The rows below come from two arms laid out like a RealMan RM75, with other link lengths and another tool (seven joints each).
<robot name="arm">
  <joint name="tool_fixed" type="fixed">
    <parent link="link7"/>
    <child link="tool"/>
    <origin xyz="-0.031 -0.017 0.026" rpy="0.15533 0 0.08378"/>
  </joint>
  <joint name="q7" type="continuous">
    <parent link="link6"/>
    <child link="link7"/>
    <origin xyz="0 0 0.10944" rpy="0 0 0"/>
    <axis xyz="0 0 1"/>
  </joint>
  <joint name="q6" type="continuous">
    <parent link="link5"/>
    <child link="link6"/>
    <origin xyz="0 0 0" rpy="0 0 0"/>
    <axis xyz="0 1 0"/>
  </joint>
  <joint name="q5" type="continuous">
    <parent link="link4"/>
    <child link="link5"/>
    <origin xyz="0 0 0.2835" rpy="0 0 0"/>
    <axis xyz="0 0 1"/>
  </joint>
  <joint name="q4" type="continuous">
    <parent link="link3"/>
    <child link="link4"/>
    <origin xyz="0 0 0" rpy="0 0 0"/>
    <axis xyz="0 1 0"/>
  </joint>
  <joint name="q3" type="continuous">
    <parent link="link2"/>
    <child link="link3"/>
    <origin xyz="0 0 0.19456" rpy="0 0 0"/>
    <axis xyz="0 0 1"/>
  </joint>
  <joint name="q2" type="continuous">
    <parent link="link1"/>
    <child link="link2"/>
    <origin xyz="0 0 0" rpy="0 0 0"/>
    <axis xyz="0 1 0"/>
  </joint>
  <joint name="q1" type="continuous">
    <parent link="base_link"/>
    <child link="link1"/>
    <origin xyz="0 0 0.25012" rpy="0 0 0"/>
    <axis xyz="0 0 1"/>
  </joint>
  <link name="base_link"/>
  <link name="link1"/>
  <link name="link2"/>
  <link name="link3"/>
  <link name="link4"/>
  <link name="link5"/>
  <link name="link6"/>
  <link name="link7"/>
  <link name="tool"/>
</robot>
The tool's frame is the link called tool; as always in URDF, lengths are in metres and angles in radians. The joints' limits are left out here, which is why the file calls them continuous.
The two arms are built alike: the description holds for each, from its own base.
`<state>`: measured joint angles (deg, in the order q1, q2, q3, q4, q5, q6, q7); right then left.
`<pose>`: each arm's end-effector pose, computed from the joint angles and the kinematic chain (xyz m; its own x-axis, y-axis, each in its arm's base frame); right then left.
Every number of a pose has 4 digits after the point.
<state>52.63 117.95 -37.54 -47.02 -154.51 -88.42 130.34 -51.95 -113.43 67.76 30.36 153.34 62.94 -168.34</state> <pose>0.1710 0.4703 0.0883 0.5626 -0.8244 -0.0620 -0.7722 -0.4972 -0.3956 -0.2506 0.4208 0.0211 0.3196 0.9452 0.0669 0.6938 -0.1853 -0.6960</pose>
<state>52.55 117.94 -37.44 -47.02 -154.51 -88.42 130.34 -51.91 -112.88 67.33 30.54 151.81 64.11 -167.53</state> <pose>0.1719 0.4701 0.0886 0.5607 -0.8256 -0.0635 -0.7738 -0.4951 -0.3952 -0.2490 0.4208 0.0244 0.3139 0.9470 0.0679 0.7108 -0.1869 -0.6781</pose>
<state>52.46 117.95 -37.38 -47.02 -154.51 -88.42 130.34 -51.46 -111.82 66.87 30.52 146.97 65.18 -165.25</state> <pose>0.1727 0.4698 0.0887 0.5589 -0.8267 -0.0644 -0.7751 -0.4933 -0.3948 -0.2467 0.4211 0.0272 0.3097 0.9468 0.0876 0.7556 -0.1892 -0.6271</pose>
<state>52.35 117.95 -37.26 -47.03 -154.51 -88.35 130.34 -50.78 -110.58 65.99 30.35 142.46 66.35 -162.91</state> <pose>0.1739 0.4696 0.0891 0.5566 -0.8280 -0.0670 -0.7769 -0.4903 -0.3951 -0.2472 0.4209 0.0326 0.3010 0.9471 0.1114 0.7966 -0.1855 -0.5753</pose>
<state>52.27 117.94 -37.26 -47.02 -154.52 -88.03 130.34 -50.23 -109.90 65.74 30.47 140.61 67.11 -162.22</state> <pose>0.1747 0.4701 0.0894 0.5561 -0.8281 -0.0707 -0.7767 -0.4875 -0.3988 -0.2487 0.4201 0.0366 0.2917 0.9488 0.1216 0.8127 -0.1787 -0.5546</pose>
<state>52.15 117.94 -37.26 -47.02 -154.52 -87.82 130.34 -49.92 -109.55 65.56 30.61 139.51 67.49 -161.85</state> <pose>0.1757 0.4702 0.0897 0.5548 -0.8288 -0.0732 -0.7772 -0.4848 -0.4012 -0.2490 0.4199 0.0388 0.2872 0.9491 0.1296 0.8222 -0.1748 -0.5417</pose>
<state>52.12 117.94 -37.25 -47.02 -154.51 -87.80 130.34 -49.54 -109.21 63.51 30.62 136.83 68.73 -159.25</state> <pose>0.1760 0.4701 0.0897 0.5543 -0.8290 -0.0737 -0.7775 -0.4842 -0.4012 -0.2472 0.4199 0.0418 0.2912 0.9450 0.1486 0.8513 -0.1851 -0.4910</pose>
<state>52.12 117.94 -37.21 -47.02 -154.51 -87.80 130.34 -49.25 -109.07 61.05 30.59 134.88 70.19 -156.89</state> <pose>0.1761 0.4701 0.0898 0.5540 -0.8292 -0.0743 -0.7779 -0.4838 -0.4010 -0.2455 0.4193 0.0445 0.2927 0.9417 0.1662 0.8762 -0.1945 -0.4411</pose>
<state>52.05 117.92 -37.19 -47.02 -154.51 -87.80 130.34 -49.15 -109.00 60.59 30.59 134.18 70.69 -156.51</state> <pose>0.1767 0.4700 0.0900 0.5529 -0.8299 -0.0747 -0.7786 -0.4826 -0.4012 -0.2447 0.4188 0.0450 0.2896 0.9419 0.1703 0.8837 -0.1947 -0.4257</pose>
